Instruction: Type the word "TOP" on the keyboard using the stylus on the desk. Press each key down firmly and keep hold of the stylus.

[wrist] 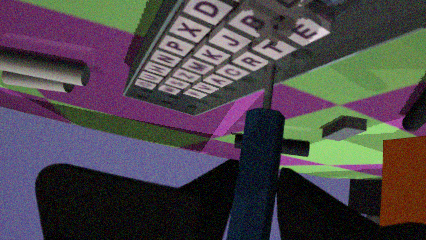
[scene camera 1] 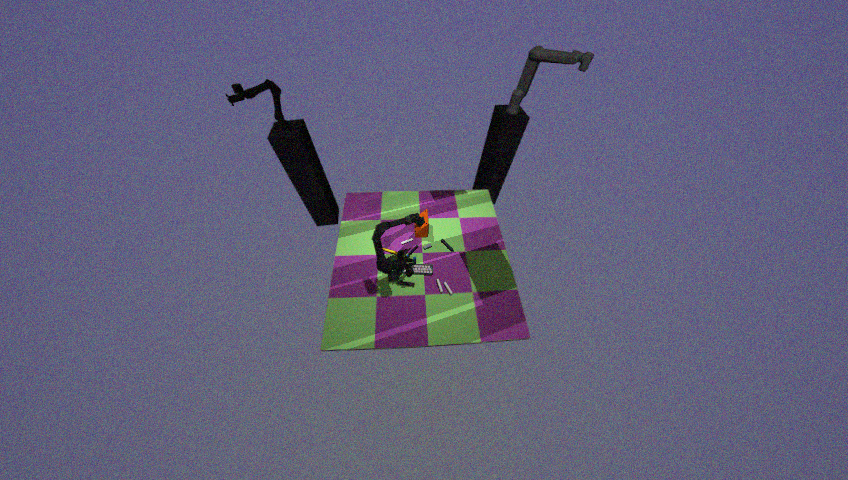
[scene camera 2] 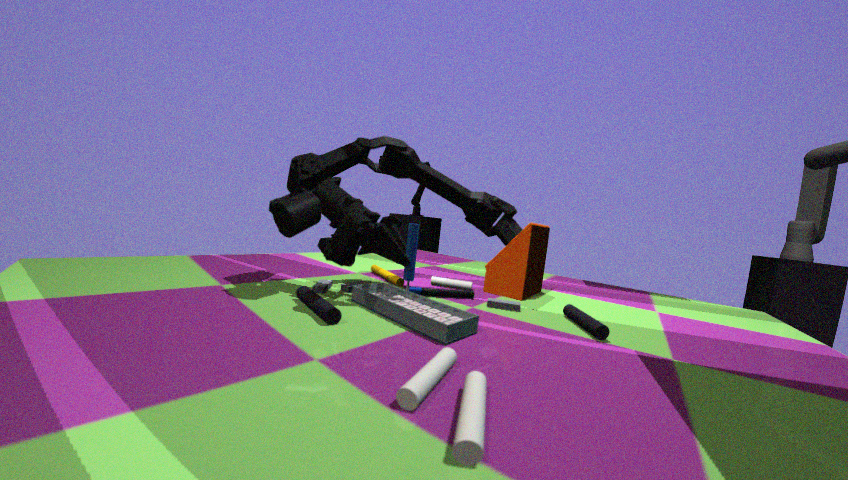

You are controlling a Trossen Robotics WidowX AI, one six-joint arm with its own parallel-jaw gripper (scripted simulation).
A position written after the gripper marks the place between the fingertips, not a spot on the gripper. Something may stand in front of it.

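The gripper is seen at [scene camera 2: 410, 263] and at [wrist: 257, 173]. Also present: a white stick [scene camera 2: 412, 393] and a white stick [wrist: 23, 80].
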